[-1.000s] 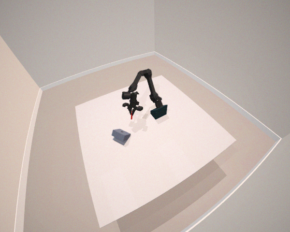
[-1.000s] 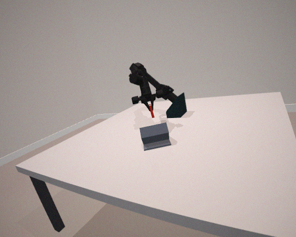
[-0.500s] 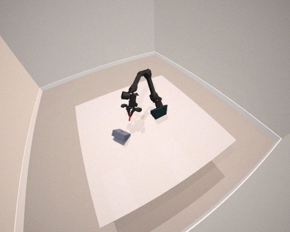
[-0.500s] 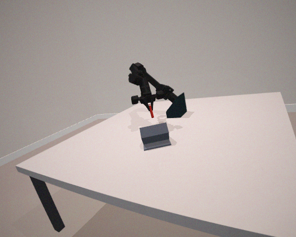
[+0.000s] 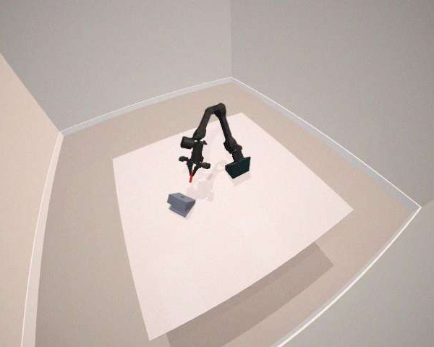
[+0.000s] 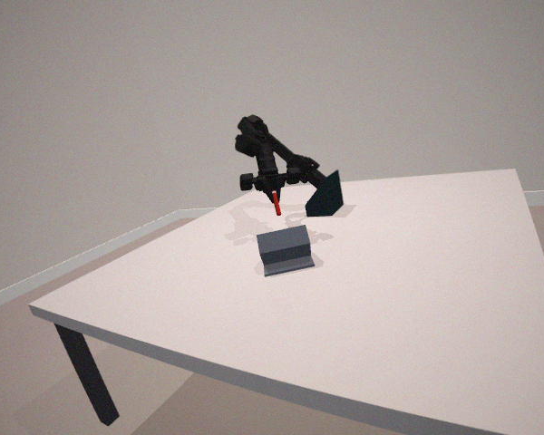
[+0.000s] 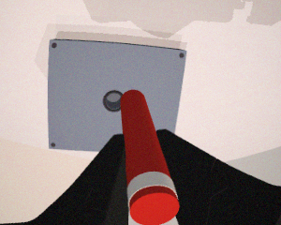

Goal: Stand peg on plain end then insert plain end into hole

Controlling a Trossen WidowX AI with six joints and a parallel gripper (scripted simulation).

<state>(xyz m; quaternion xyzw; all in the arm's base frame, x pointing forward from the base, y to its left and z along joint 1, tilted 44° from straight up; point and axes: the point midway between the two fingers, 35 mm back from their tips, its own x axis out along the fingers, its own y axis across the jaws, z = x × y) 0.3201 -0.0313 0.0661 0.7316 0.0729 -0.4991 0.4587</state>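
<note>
My gripper tip is 12 cm short of the grey sloped panel, 10 cm above it and 5 cm to the right of it. From my gripper tip the other things lie so: red peg: 1 cm to the right, 1 cm behind, 1 cm above.
</note>
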